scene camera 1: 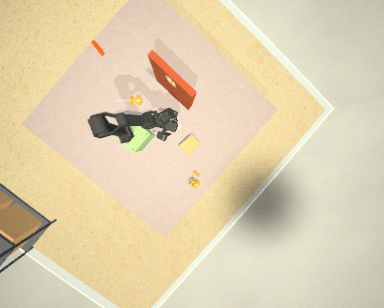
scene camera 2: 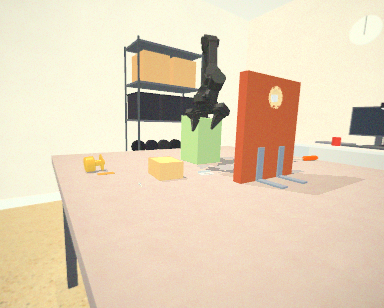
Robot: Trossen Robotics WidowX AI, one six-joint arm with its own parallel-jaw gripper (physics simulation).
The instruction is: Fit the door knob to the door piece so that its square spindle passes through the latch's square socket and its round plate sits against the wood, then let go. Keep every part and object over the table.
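Places are measured from the arm's base along level axes (x ahead, y left, z up), in millimetres.
Where they show: gripper, fingertip midpoint: (scene camera 2: 201,130); arm's base, link origin: (scene camera 1: 127,136) (scene camera 2: 201,117).
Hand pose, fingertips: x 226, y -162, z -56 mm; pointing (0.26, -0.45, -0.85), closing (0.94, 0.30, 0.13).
Things, the pixels of their top centre, and the offset from my fingertips. "spot": a spot on its surface instead. Level surfaces: height alone.
- orange-red door piece, surface spot: (scene camera 2: 265,130) spot: dx +199, dy +132, dz +10 mm
- yellow knob, top centre: (scene camera 1: 128,99) dx -68, dy +354, dz -104 mm
- yellow knob-like piece, top centre: (scene camera 2: 94,154) (scene camera 1: 194,183) dx -191, dy -363, dz -104 mm
- yellow block, top centre: (scene camera 2: 165,159) (scene camera 1: 189,144) dx -12, dy -152, dz -109 mm
- small orange strip, top centre: (scene camera 2: 105,173) (scene camera 1: 196,173) dx -132, dy -336, dz -167 mm
- orange handle, surface spot: (scene camera 2: 310,158) (scene camera 1: 100,48) spot: dx +57, dy +735, dz -155 mm
- table, surface height: dz -169 mm
- small whitish piece, top centre: (scene camera 2: 206,171) dx +35, dy +4, dz -159 mm
The orange-red door piece (scene camera 1: 172,86) (scene camera 2: 265,130) stands upright on grey brackets (scene camera 2: 260,164). A pale round latch area (scene camera 1: 170,80) (scene camera 2: 275,97) with a light square centre shows near its top. A yellow knob (scene camera 1: 135,100) with a thin pale spindle lies on the table behind the arm in scene camera 1; it does not show in scene camera 2. Another yellow knob-like piece (scene camera 1: 194,182) (scene camera 2: 93,164) lies near the table edge, with no spindle visible. My gripper (scene camera 1: 170,132) (scene camera 2: 205,128) is open and empty, pointing down above the table, between the door piece and the green block.
A tall green block (scene camera 1: 138,142) (scene camera 2: 201,142) stands beside the arm. A yellow block (scene camera 1: 189,144) (scene camera 2: 166,168), a small orange strip (scene camera 1: 196,173) (scene camera 2: 106,173) and an orange handle (scene camera 1: 98,47) (scene camera 2: 310,158) lie on the table (scene camera 1: 225,110) (scene camera 2: 200,225). A small whitish piece (scene camera 2: 206,172) lies near the green block.
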